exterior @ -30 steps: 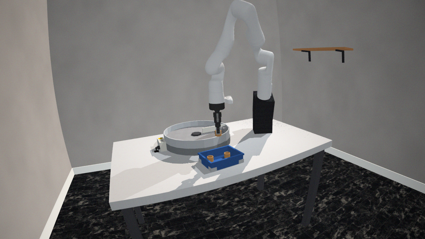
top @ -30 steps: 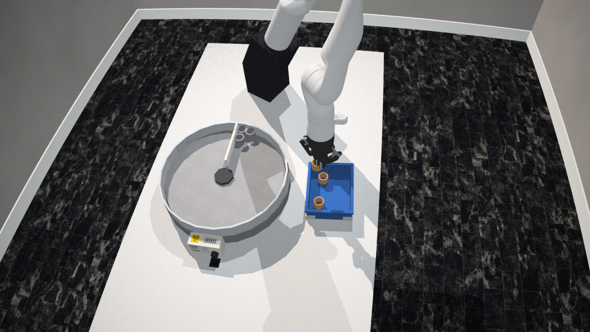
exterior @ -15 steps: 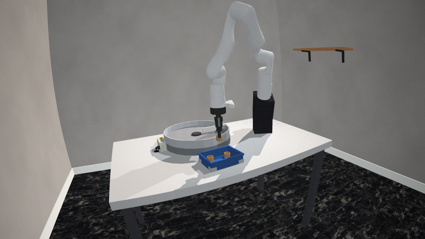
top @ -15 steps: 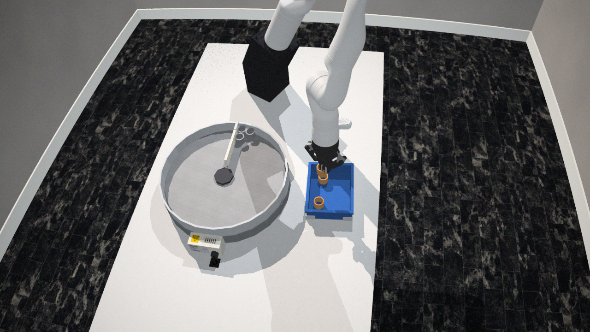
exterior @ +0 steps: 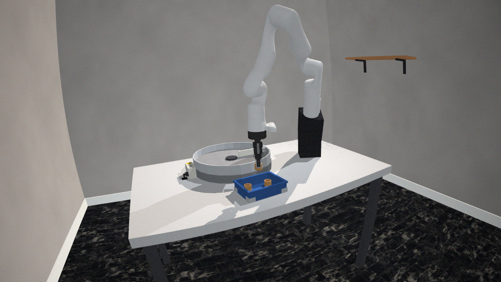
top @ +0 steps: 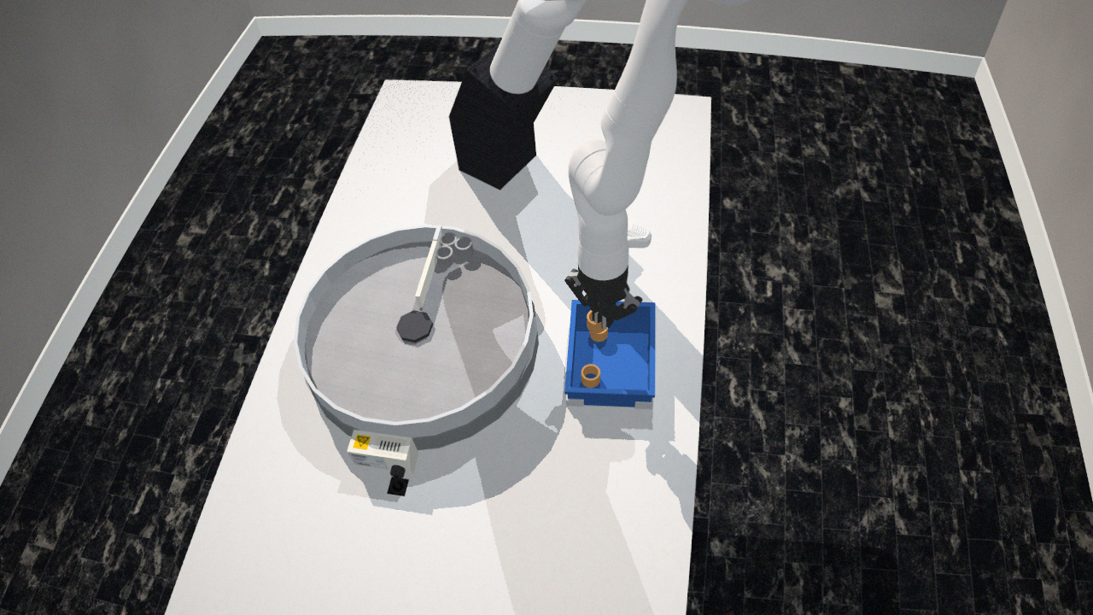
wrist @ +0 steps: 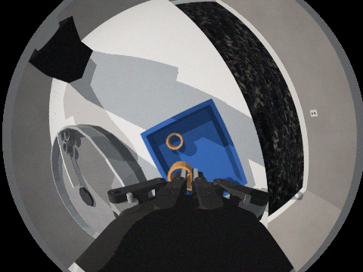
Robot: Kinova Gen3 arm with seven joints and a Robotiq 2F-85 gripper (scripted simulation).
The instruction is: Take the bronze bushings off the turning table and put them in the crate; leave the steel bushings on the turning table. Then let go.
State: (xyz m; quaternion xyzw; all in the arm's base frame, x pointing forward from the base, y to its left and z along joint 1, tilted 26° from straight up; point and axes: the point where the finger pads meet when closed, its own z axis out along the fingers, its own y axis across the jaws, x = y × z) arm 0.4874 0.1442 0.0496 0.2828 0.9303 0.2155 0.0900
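Right now my hand is 1 cm short of the blue crate, 2 cm to the right of it and 10 cm above it. The rest, counted from my hand: grey turning table 4 cm behind, 33 cm to the right, 7 cm below.
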